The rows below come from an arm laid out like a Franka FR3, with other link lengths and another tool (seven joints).
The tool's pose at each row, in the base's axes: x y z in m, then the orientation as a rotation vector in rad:
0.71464, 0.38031, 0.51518, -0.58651, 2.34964, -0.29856
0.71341, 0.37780, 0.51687, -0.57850, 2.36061, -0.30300
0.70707, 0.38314, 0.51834, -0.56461, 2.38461, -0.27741
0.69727, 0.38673, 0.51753, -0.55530, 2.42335, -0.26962
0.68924, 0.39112, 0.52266, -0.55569, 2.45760, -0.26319
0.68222, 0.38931, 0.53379, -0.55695, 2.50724, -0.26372
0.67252, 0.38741, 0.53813, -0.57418, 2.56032, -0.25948
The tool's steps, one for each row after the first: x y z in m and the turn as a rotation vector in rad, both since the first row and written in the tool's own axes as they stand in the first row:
0.00107, -0.00240, -0.00194, 0.00260, 0.01090, 0.00547
0.00183, 0.00381, -0.00758, -0.01658, 0.02601, 0.02440
0.00703, 0.01046, -0.01377, -0.02894, 0.06018, 0.03612
0.00729, 0.01507, -0.02319, -0.04209, 0.09118, 0.04007
0.00648, 0.01177, -0.03603, -0.05477, 0.13862, 0.04245
0.01135, 0.01173, -0.04566, -0.07602, 0.18933, 0.03510

